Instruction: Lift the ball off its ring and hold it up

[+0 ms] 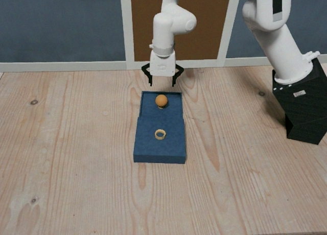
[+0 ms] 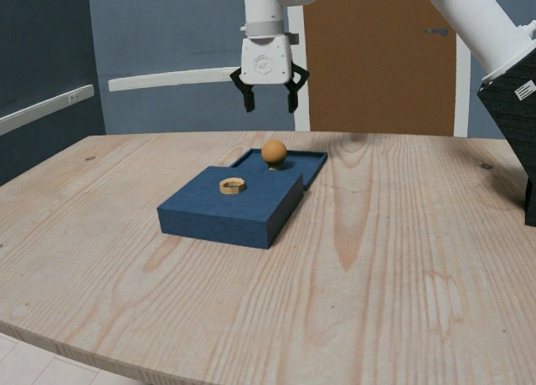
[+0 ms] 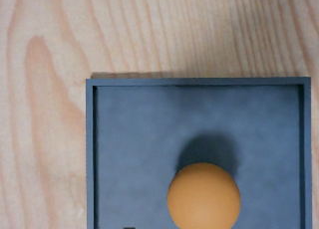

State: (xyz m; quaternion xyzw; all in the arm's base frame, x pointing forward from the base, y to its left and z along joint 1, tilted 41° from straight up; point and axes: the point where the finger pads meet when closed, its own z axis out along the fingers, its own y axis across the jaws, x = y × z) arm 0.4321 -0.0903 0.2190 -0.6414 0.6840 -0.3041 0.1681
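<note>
Right now my hand is 100 mm above the orange ball. Also, from my hand: blue block (30 mm ahead, 210 mm to the left, 100 mm below).
</note>
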